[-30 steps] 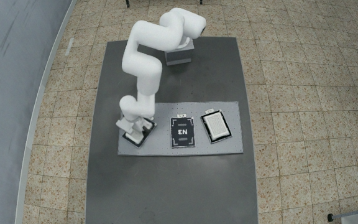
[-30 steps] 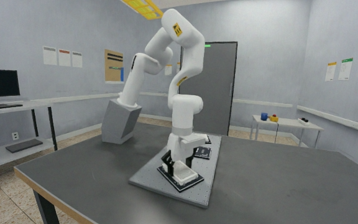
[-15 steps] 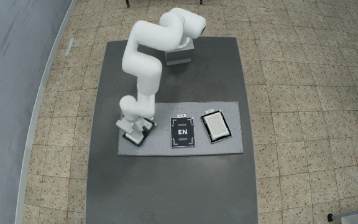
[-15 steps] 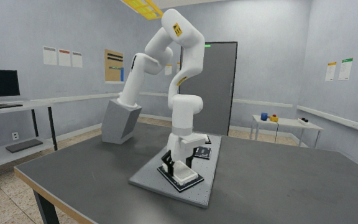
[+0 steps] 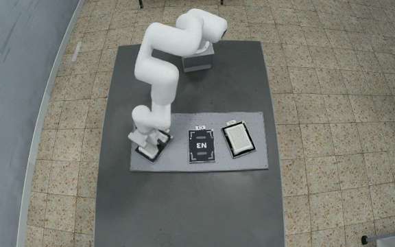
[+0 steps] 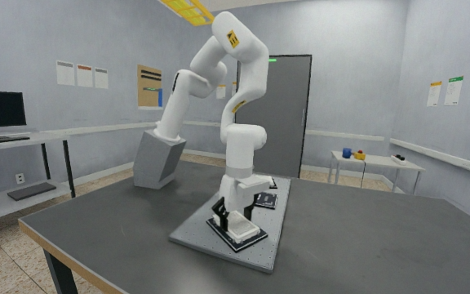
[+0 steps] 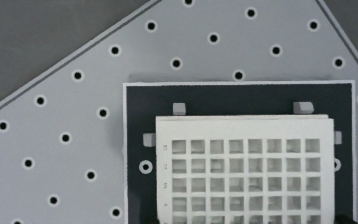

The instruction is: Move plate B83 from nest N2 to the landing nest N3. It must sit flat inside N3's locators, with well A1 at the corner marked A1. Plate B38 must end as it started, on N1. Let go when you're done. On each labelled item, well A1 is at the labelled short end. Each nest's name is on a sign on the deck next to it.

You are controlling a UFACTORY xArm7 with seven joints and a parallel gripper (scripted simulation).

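Right now my hand is 20 mm above the black nest N2. From my hand the other things lie so: black nest N3: 20 mm behind, 230 mm to the left, 20 mm below; nest N1: 70 mm behind, 400 mm to the left, 20 mm below.
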